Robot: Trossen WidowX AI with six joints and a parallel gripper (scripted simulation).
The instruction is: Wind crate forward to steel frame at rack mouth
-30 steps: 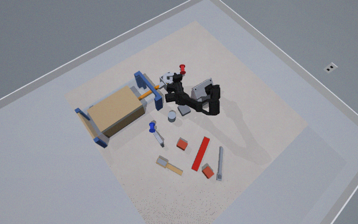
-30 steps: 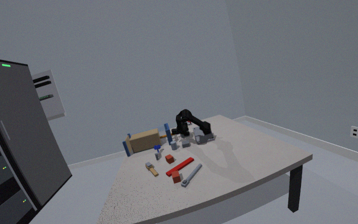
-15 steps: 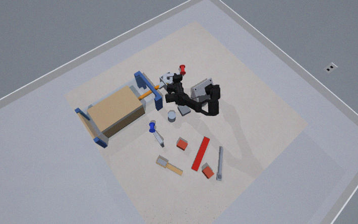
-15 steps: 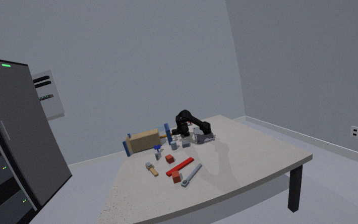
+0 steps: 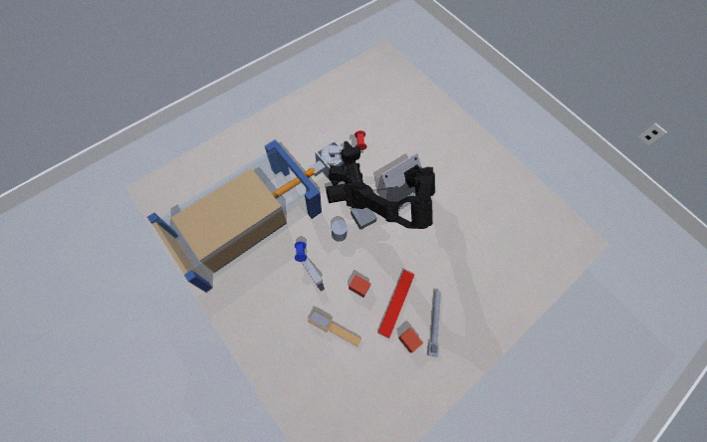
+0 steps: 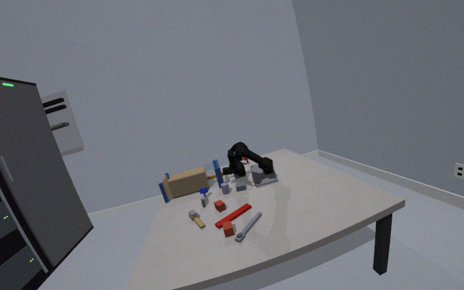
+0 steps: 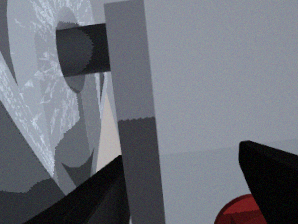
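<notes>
The red-knobbed handle is 2 cm to the left of my gripper tip, 1 cm below it and 1 cm behind it. Round my gripper tip: red knob (4 cm behind, 3 cm to the left, 2 cm above); then blue frame (21 cm ahead, 2 cm below, 1 cm to the right); then grey winch (9 cm below, 3 cm to the right, 3 cm ahead).
</notes>
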